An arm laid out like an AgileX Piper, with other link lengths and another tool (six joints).
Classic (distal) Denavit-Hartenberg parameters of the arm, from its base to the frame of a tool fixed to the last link. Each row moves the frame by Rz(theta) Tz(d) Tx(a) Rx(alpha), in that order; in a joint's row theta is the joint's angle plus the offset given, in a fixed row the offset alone. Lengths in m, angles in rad.
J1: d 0.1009  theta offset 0  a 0  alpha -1.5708
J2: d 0  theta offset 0.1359  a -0.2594  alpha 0
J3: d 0  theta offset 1.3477  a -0.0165  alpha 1.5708
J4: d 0.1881  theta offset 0  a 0  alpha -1.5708
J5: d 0  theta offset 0  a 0  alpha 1.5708
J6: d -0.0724  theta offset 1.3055  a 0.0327  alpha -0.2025
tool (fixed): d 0.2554  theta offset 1.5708  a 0  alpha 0
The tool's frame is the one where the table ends.
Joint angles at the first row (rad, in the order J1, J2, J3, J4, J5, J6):
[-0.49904 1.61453 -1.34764 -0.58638 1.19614 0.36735]
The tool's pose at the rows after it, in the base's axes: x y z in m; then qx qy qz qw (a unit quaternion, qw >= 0):
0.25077 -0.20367 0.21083 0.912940 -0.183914 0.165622 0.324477
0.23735 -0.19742 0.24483 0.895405 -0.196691 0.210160 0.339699
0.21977 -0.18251 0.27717 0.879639 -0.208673 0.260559 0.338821
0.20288 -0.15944 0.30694 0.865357 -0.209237 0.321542 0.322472
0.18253 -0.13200 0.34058 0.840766 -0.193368 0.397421 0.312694
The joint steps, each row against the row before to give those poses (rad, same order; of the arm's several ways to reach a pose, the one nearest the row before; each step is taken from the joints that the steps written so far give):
[0.00000 -0.07434 -0.01108 -0.00556 0.00503 -0.00148]
[0.00001 -0.10808 -0.00429 -0.00185 0.01073 0.00001]
[-0.00001 -0.12569 -0.00001 0.03560 0.01569 -0.01663]
[0.00001 -0.13236 0.00000 0.07427 0.00393 -0.04019]
[0.00000 -0.14833 0.00004 0.07407 -0.02050 -0.05704]

